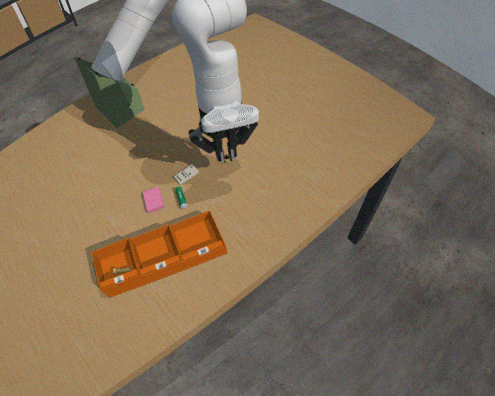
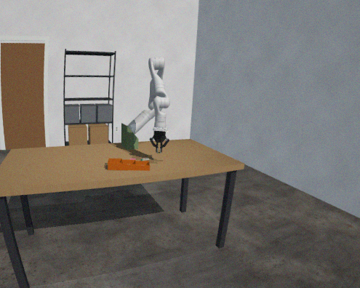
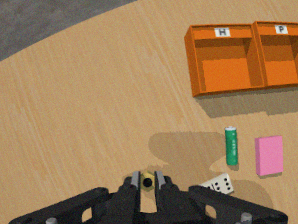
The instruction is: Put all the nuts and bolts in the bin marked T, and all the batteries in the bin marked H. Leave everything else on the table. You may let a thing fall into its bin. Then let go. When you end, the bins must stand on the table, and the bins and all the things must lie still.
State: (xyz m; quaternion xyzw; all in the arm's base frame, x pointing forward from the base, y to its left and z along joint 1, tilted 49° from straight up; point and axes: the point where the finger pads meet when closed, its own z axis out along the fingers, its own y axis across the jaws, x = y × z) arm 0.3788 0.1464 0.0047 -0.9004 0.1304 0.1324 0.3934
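Now: the brass bolt 310 mm to the right of my hand, 70 mm below it and 50 mm ahead of it. From my hand the other things lie so: brass nut 20 mm below; green battery 110 mm to the right, 70 mm below, 20 mm behind; white domino 70 mm to the right, 70 mm below, 60 mm behind.
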